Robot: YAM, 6 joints.
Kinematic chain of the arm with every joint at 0, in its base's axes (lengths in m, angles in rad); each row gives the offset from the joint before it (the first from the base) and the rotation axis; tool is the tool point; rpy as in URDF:
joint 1: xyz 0 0 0.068 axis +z
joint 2: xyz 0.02 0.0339 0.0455 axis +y
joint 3: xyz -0.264 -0.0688 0 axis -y
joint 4: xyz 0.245 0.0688 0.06 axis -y
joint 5: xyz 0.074 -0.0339 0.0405 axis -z
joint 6: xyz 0.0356 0 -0.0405 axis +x
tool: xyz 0 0 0 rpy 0 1.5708 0
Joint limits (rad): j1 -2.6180..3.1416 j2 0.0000..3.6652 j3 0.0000..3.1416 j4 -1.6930..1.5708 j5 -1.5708..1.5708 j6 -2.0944..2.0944
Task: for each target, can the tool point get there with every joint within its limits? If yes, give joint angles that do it. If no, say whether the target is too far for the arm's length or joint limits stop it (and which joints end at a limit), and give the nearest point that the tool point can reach.
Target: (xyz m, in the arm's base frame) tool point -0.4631 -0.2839 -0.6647
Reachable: no: too far | nearest point -0.3399 -0.2084 -0.3477 | short by 0.348 m
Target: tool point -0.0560 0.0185 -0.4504
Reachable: no: joint limits stop it (at a limit: joint 2) | nearest point -0.0979 0.0324 -0.3498 | short by 0.110 m
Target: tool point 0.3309 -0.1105 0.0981
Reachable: yes | joints -0.2874 2.1639 1.3719 -1.0979 0.3491 0.3786
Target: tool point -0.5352 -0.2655 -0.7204
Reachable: no: too far | nearest point -0.3558 -0.2020 -0.3426 | short by 0.423 m
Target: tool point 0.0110 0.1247 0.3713
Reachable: yes | joints 1.5316 0.5298 0.7668 -0.1585 0.1719 1.1114
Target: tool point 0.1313 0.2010 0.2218
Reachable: yes | joints 0.9531 1.1947 0.7340 -0.3984 -0.2654 -1.4410
